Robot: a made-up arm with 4 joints.
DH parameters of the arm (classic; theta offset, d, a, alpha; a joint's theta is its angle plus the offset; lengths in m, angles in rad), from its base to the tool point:
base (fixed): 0 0 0 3.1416
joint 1: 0 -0.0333 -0.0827 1.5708
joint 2: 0 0.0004 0.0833 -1.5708
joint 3: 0 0.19 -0.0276 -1.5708
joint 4: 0 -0.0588 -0.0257 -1.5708
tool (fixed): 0 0.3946 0 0
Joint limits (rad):
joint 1: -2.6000..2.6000
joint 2: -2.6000..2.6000
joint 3: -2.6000..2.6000
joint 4: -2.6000..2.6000
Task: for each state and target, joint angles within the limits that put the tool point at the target. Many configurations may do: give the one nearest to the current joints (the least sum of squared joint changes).
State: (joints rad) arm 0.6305 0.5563 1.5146 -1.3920
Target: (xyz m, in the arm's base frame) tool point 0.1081 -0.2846 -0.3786
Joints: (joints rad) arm 0.2472 0.0151 1.1386 -2.2196
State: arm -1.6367 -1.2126 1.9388 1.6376
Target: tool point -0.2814 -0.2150 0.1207
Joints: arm -1.8893 -1.1592 1.3447 0.8031
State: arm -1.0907 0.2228 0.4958 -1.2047
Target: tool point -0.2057 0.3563 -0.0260
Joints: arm -1.8343 -0.3043 -0.1284 -1.6624
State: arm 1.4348 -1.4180 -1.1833 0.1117
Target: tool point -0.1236 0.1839 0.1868
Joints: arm 1.1668 -0.7734 -1.2994 0.0163
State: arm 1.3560 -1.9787 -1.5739 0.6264
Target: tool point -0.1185 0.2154 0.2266
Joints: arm 1.7171 -1.0998 -2.2106 0.2285
